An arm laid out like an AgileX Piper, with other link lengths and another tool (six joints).
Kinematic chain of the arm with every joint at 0, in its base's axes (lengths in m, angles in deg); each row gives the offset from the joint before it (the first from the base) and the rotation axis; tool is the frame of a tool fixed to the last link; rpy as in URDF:
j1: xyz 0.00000 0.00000 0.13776 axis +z
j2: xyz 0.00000 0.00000 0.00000 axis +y
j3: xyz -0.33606 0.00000 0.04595 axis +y
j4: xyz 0.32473 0.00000 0.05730 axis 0.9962 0 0.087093
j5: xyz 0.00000 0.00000 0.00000 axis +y
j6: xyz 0.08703 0.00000 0.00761 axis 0.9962 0 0.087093
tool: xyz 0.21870 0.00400 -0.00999 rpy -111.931 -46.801 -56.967
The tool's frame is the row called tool.
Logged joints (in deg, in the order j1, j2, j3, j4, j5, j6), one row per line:
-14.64 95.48 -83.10 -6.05 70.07 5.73
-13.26 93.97 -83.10 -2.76 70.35 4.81
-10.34 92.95 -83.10 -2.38 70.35 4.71
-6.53 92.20 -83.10 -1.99 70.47 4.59
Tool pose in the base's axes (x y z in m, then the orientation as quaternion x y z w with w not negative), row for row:
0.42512 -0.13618 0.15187 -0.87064 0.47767 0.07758 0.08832
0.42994 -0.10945 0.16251 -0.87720 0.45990 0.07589 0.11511
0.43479 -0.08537 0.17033 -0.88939 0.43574 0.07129 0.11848
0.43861 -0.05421 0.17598 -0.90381 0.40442 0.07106 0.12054
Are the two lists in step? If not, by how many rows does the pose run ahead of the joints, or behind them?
They are in step.
